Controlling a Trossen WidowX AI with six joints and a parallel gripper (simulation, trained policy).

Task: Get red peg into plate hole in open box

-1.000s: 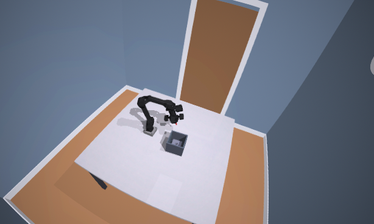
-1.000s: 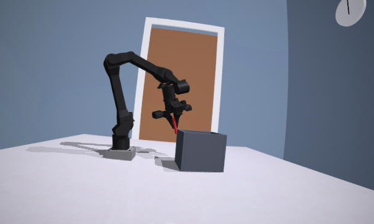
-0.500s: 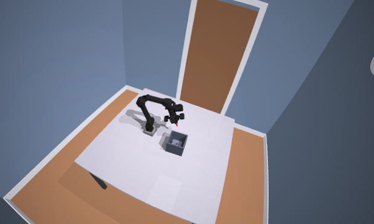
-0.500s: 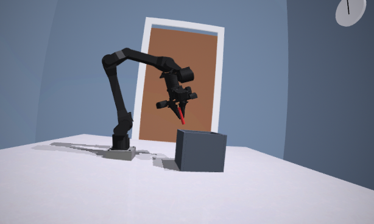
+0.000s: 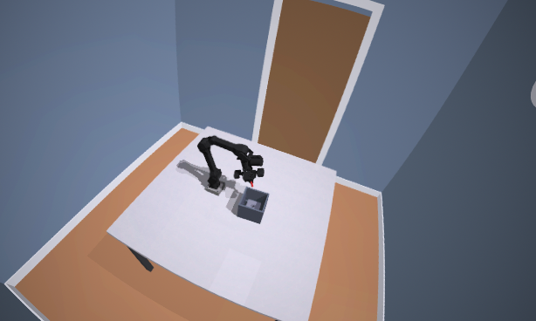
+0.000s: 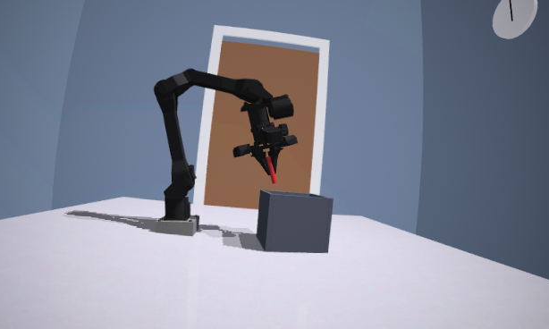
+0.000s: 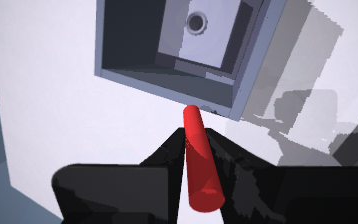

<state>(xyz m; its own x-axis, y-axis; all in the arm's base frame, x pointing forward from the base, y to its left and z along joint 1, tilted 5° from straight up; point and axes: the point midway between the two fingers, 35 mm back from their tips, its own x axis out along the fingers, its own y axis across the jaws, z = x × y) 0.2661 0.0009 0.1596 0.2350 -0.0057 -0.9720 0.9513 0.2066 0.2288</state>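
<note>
The light plate lies 50 mm ahead of my gripper tip, 80 mm to the right of it and 140 mm below it. The rest, counted from my gripper tip: red peg (10 mm above).
</note>
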